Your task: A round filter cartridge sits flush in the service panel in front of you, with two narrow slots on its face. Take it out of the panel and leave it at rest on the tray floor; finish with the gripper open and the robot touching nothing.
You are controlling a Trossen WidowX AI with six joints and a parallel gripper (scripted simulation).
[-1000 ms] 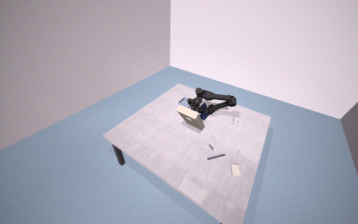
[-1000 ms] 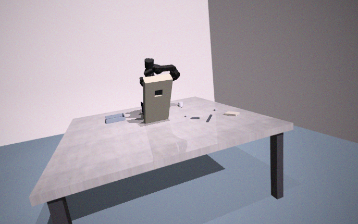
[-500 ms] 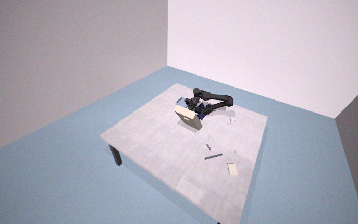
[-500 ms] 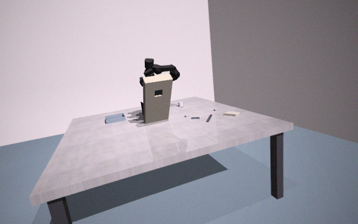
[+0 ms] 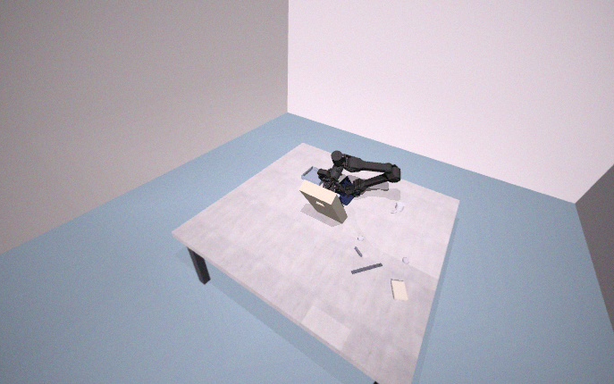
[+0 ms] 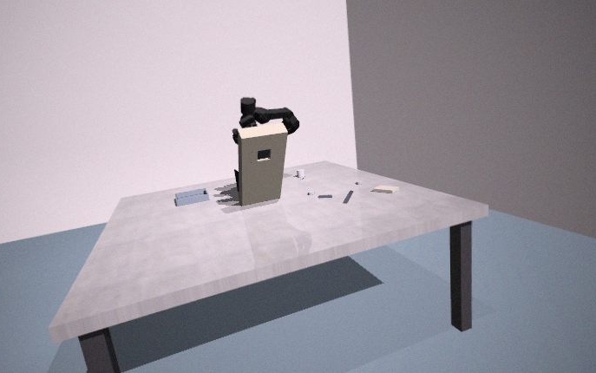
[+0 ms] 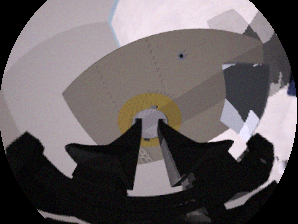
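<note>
Now: gripper tip 10 mm short of the round cartridge and 10 mm above it. Round my gripper tip: beige service panel 80 mm below, 40 mm behind; then blue-grey tray 420 mm behind, 290 mm to the right, 250 mm below.
</note>
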